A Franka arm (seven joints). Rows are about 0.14 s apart.
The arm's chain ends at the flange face. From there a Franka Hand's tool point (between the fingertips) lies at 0.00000 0.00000 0.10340 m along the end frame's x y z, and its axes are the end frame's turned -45 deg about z.
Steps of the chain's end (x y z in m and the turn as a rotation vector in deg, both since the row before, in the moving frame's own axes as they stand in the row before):
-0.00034 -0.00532 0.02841 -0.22 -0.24 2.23
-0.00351 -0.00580 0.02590 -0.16 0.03 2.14
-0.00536 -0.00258 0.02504 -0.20 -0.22 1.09
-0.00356 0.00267 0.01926 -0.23 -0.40 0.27
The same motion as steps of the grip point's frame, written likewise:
0.00294 -0.00404 0.02841 0.01 -0.33 2.23
0.00145 -0.00634 0.02590 -0.13 -0.09 2.14
-0.00250 -0.00565 0.02504 0.01 -0.30 1.09
-0.00521 -0.00085 0.01926 0.12 -0.45 0.27

